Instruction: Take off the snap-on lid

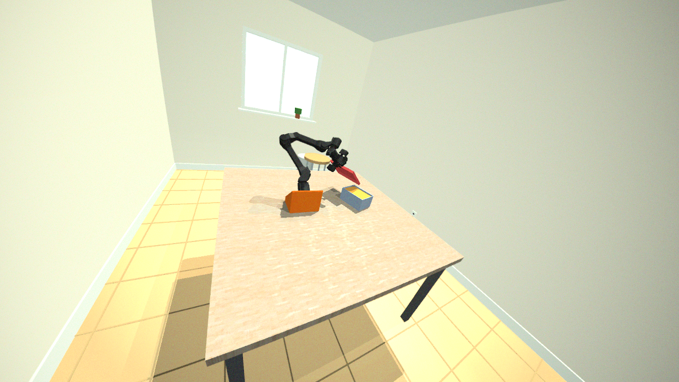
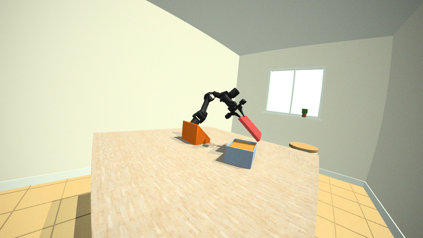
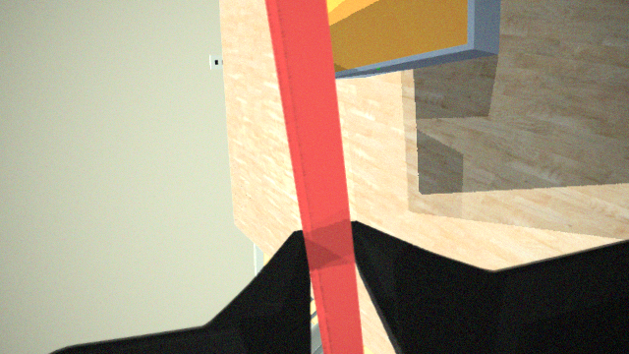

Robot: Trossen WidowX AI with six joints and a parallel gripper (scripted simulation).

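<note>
Now: gripper tip 6 cm short of the red lid, 5 cm above it and 2 cm to the right of it. The rest, counted from my gripper tip: blue storage box 19 cm below, 15 cm to the right, 9 cm ahead.
</note>
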